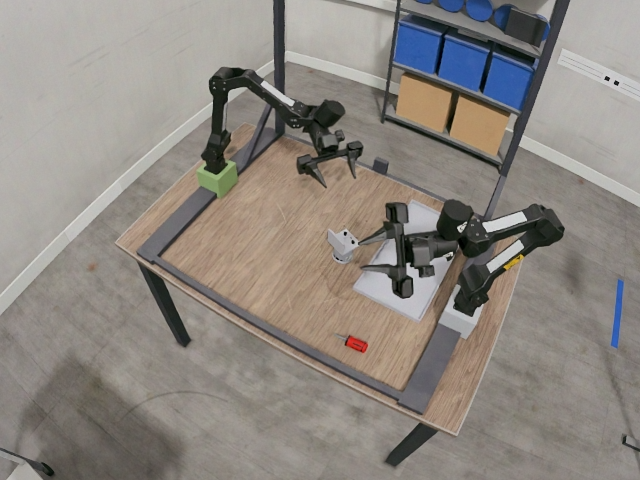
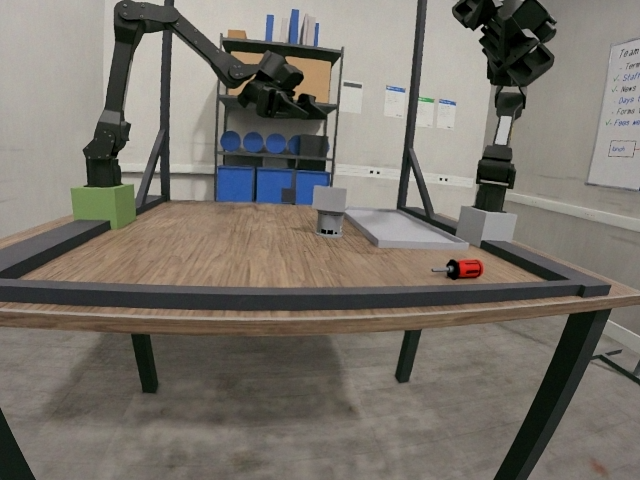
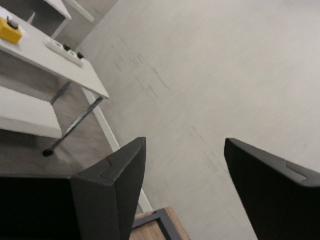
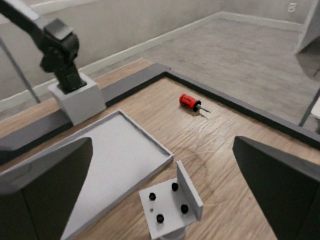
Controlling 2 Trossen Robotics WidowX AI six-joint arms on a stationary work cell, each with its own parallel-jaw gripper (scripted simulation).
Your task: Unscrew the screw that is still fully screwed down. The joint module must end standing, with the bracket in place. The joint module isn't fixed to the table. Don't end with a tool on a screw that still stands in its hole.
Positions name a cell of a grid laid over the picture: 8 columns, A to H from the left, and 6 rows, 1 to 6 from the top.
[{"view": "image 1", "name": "my left gripper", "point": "E4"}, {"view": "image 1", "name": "my right gripper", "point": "E3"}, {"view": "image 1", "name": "shallow grey tray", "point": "E4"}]
